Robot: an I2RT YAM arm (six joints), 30 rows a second.
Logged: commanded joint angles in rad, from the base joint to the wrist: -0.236 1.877 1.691 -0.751 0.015 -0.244; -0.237 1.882 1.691 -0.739 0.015 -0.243; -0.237 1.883 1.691 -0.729 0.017 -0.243; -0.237 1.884 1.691 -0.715 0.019 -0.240; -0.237 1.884 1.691 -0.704 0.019 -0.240; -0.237 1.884 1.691 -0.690 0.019 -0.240; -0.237 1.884 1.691 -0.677 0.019 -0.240; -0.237 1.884 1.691 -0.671 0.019 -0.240; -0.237 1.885 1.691 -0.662 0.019 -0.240; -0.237 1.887 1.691 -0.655 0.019 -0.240; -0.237 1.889 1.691 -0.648 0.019 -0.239; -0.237 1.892 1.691 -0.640 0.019 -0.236; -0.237 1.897 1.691 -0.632 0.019 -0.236; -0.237 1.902 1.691 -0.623 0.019 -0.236; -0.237 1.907 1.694 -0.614 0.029 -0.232; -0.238 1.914 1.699 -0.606 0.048 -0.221; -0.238 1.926 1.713 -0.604 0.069 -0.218; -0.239 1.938 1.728 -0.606 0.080 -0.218; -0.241 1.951 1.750 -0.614 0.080 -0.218; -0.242 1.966 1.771 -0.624 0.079 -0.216; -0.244 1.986 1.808 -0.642 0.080 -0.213
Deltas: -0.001 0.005 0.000 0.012 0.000 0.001; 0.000 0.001 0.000 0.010 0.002 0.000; 0.000 0.001 0.000 0.014 0.002 0.003; 0.000 0.000 0.000 0.011 0.000 0.000; 0.000 0.000 0.000 0.014 0.000 0.000; 0.000 0.000 0.000 0.013 0.000 0.000; 0.000 0.000 0.000 0.006 0.000 0.000; 0.000 0.001 0.000 0.009 0.000 0.000; 0.000 0.002 0.000 0.007 0.000 0.000; 0.000 0.002 0.000 0.007 0.000 0.001; 0.000 0.003 0.000 0.008 0.000 0.003; 0.000 0.005 0.000 0.008 0.000 0.000; 0.000 0.005 0.000 0.009 0.000 0.000; 0.000 0.005 0.003 0.009 0.010 0.004; -0.001 0.007 0.005 0.008 0.019 0.011; 0.000 0.012 0.014 0.002 0.021 0.003; -0.001 0.012 0.015 -0.002 0.011 0.000; -0.002 0.013 0.022 -0.008 0.000 0.000; -0.001 0.015 0.021 -0.010 -0.001 0.002; -0.002 0.020 0.037 -0.018 0.001 0.003
